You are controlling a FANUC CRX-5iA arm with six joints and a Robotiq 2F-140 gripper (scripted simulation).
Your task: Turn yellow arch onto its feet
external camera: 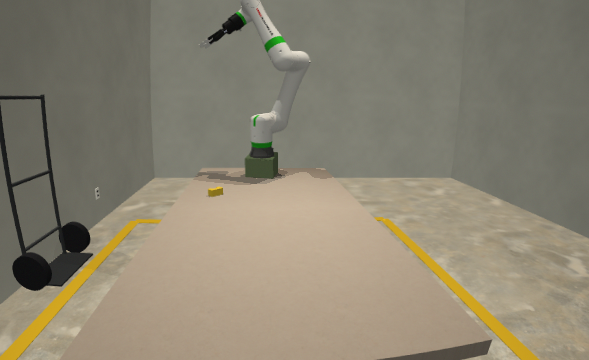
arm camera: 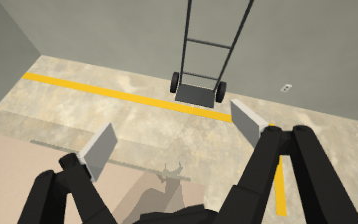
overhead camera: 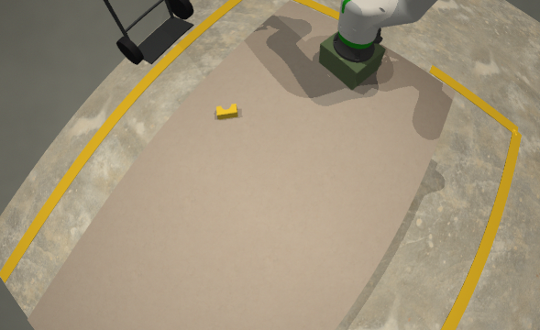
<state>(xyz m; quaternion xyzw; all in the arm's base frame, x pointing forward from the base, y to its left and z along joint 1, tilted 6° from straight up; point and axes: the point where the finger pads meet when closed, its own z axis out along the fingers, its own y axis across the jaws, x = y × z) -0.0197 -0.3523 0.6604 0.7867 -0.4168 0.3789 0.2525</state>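
Now: the yellow arch 41 cm ahead of my hand, 21 cm to the left of it and 77 cm below it.
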